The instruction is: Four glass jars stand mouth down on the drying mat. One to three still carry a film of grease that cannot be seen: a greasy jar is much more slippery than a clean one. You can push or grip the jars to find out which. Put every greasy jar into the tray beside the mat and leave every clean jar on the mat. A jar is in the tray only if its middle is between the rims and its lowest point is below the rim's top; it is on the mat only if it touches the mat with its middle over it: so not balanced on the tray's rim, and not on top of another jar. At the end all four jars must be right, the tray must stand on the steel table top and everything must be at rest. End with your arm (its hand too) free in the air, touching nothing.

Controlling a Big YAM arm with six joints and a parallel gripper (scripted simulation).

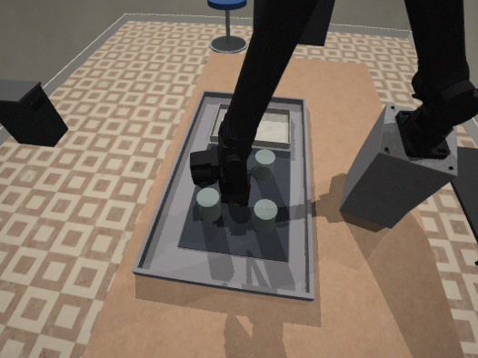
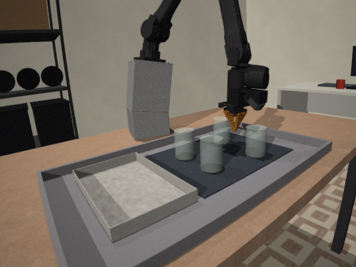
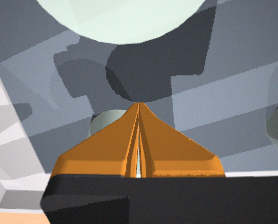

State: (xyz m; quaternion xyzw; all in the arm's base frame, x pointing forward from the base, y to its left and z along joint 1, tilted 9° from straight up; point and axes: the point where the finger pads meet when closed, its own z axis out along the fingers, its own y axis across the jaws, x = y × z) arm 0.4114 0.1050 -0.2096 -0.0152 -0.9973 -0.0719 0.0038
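My gripper is now 1 cm short of the rimmed steel table top, 19 cm to the left of it and 7 cm above it. Also, from my hand: pale tray 1 cm behind, 40 cm to the right, 6 cm below; dark drying mat 8 cm to the right, 7 cm below.
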